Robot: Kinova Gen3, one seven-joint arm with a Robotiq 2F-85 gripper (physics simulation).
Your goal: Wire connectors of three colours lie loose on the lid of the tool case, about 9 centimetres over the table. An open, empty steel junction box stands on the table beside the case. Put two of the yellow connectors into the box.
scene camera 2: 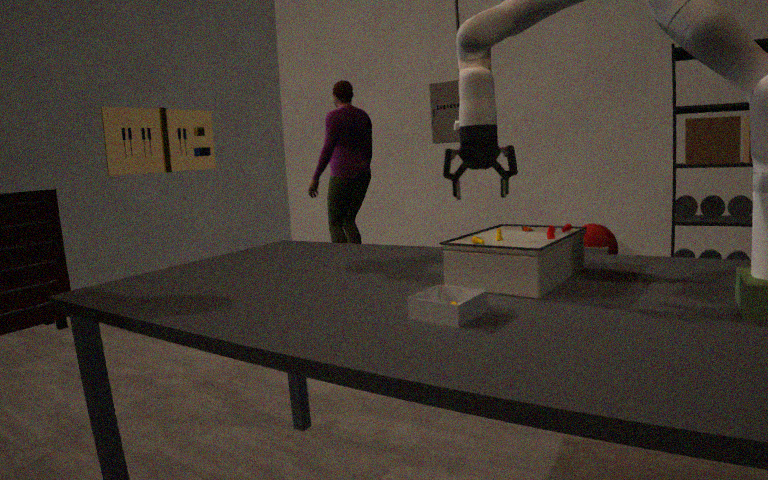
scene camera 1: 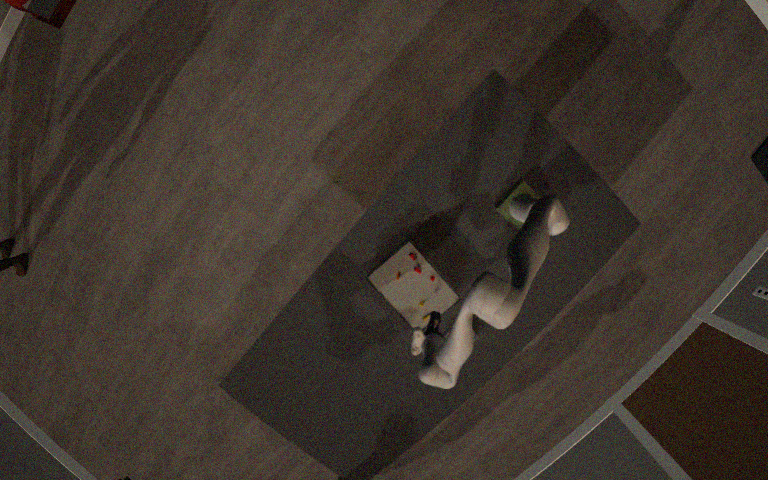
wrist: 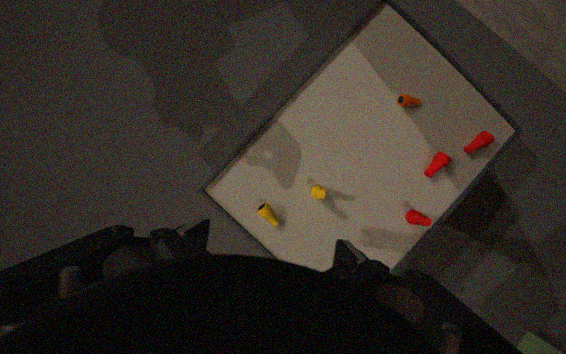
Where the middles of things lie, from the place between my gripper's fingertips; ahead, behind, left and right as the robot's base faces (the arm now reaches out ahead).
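Scene:
There is the tool case (scene camera 1: 403, 295), and it is 140 mm lower than my hand, 110 mm to the right of my hand and 40 mm behind my hand.

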